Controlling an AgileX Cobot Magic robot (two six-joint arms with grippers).
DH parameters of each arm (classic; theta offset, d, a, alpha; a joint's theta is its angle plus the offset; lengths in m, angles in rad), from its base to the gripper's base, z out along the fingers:
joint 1: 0 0.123 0 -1.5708
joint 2: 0.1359 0 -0.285 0
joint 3: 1.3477 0 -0.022 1.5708
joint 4: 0 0.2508 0 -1.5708
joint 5: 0 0 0.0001 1.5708
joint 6: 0 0.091 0 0
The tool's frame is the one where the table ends.
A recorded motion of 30 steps. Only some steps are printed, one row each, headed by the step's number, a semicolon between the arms.
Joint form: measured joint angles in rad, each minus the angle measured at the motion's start. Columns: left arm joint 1, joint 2, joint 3, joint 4, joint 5, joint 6; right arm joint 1, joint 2, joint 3, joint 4, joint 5, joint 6.
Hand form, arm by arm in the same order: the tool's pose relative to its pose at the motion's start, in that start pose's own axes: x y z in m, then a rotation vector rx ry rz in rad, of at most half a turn. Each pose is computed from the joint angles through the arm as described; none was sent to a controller.
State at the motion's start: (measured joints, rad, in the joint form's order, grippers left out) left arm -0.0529 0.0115 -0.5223 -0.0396 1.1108 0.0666; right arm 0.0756 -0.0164 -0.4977 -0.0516 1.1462 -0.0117
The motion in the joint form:
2: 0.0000 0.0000 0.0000 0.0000 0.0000 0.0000; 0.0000 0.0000 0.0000 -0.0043 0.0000 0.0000
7: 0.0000 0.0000 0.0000 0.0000 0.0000 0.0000; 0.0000 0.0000 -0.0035 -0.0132 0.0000 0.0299
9: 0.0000 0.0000 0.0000 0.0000 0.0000 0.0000; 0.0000 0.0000 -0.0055 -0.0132 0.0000 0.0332
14: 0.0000 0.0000 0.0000 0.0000 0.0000 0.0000; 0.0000 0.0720 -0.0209 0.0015 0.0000 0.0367
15: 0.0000 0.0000 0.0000 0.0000 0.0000 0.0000; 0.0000 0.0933 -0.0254 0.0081 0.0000 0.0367
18: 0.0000 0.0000 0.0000 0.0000 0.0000 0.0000; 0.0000 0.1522 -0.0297 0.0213 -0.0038 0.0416
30: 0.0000 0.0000 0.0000 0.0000 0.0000 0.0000; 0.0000 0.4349 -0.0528 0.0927 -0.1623 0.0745
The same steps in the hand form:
2: 0.0000 0.0000 0.0000 0.0000 0.0000 0.0000; 0.0000 -0.0004 0.0000 0.0039 0.0000 -0.0018
7: 0.0000 0.0000 0.0000 0.0000 0.0000 0.0000; -0.0006 -0.0012 -0.0008 0.0121 -0.0035 0.0246
9: 0.0000 0.0000 0.0000 0.0000 0.0000 0.0000; -0.0009 -0.0012 -0.0013 0.0121 -0.0056 0.0281
14: 0.0000 0.0000 0.0000 0.0000 0.0000 0.0000; -0.0098 0.0000 0.0041 -0.0021 0.0511 0.0349
15: 0.0000 0.0000 0.0000 0.0000 0.0000 0.0000; -0.0123 0.0005 0.0059 -0.0083 0.0679 0.0371
18: 0.0000 0.0000 0.0000 0.0000 0.0000 0.0000; -0.0180 0.0018 0.0129 -0.0204 0.1188 0.0458
30: 0.0000 0.0000 0.0000 0.0000 0.0000 0.0000; -0.0526 0.0082 0.0547 -0.0751 0.2221 0.1166

